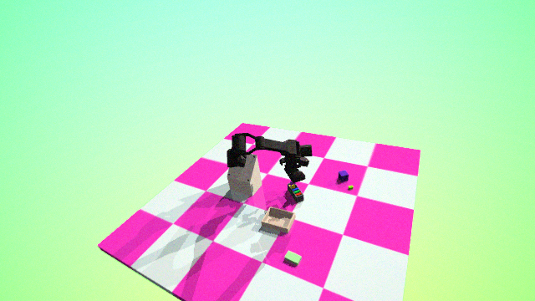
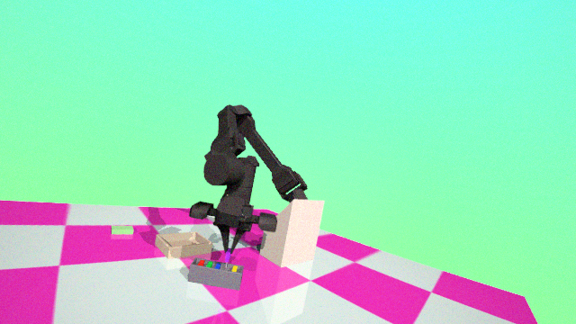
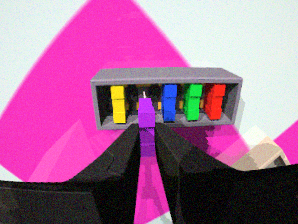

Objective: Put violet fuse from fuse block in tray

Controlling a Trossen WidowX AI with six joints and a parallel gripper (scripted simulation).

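Right now my gripper tip is 210 mm to the left of the beige tray, 70 mm above it and 10 mm short of it. From my gripper tip the other things lie so: violet fuse 10 mm below.
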